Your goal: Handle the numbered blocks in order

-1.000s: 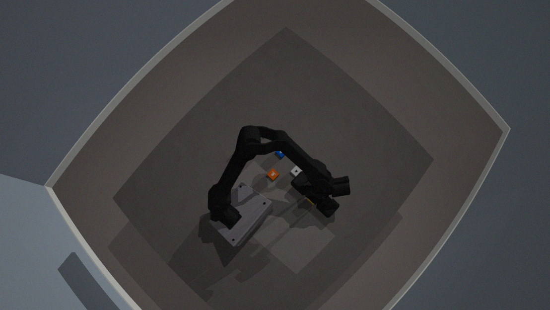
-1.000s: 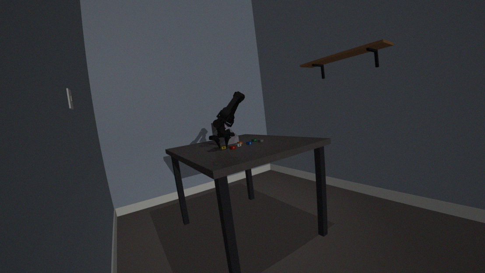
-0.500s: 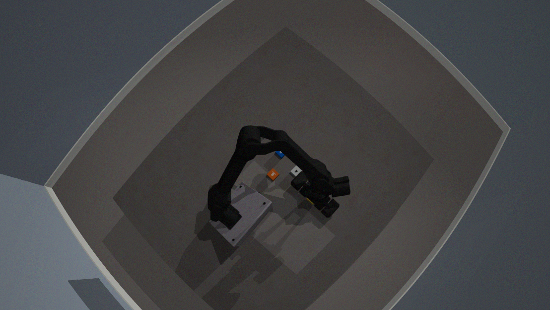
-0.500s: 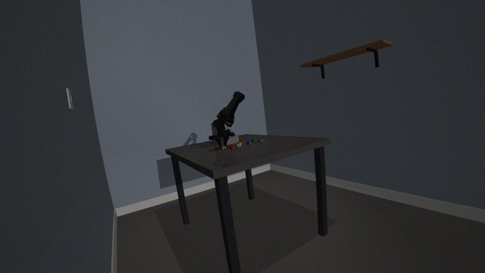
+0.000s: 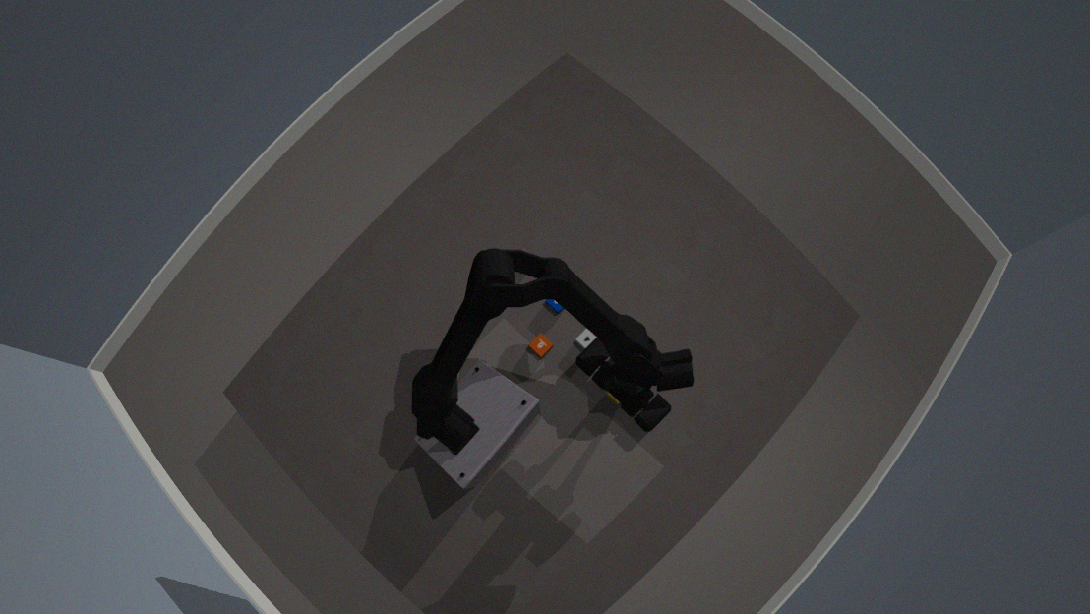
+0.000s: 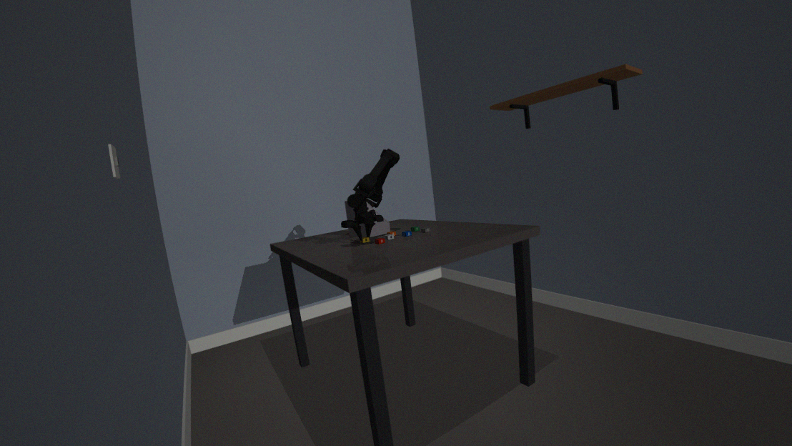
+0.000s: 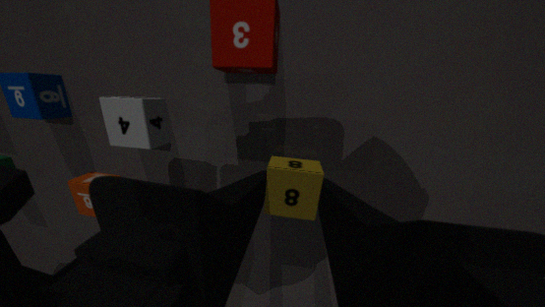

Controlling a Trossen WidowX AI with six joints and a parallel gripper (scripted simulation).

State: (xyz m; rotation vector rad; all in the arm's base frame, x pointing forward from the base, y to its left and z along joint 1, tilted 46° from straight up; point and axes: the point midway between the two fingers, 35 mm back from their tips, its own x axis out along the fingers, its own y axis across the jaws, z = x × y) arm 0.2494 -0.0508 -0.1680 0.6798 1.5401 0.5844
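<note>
Now: the red block 80 mm ahead of my gripper tip and 30 mm to the left of it. Round my gripper tip: white block: 110 mm to the left, 40 mm ahead; yellow block: right at my gripper tip; green block: 310 mm to the left, 20 mm behind.
</note>
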